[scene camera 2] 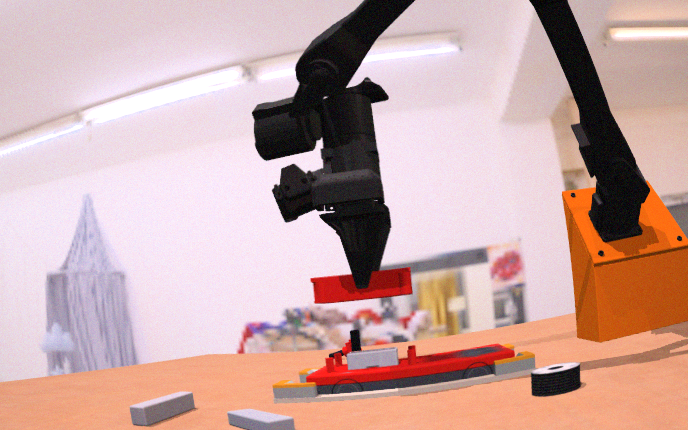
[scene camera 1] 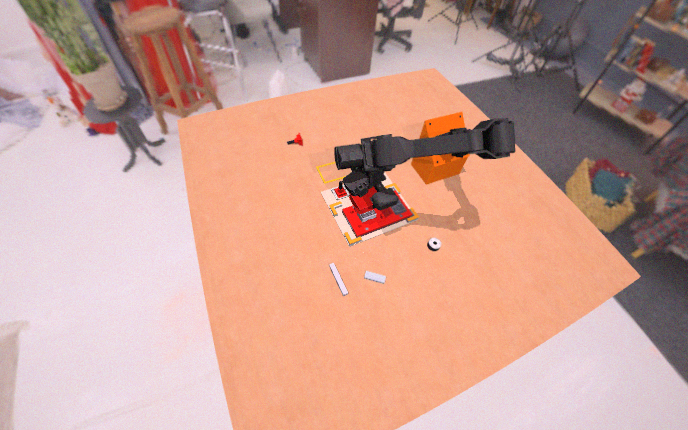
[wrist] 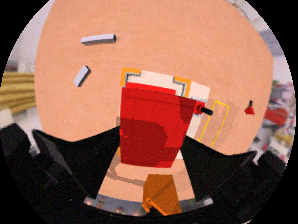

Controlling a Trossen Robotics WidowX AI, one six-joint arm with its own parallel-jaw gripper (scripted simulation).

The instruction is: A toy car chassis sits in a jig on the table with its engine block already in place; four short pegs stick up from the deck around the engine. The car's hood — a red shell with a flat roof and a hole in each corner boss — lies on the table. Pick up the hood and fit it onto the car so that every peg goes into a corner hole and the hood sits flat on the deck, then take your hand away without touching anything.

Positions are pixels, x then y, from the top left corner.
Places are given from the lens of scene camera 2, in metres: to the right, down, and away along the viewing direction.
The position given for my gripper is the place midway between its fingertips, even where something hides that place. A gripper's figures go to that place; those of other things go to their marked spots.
my gripper point(scene camera 2: 365, 289): 0.02, 0.08, 0.56
red hood point(scene camera 2: 394, 282): 0.05, 0.06, 0.52
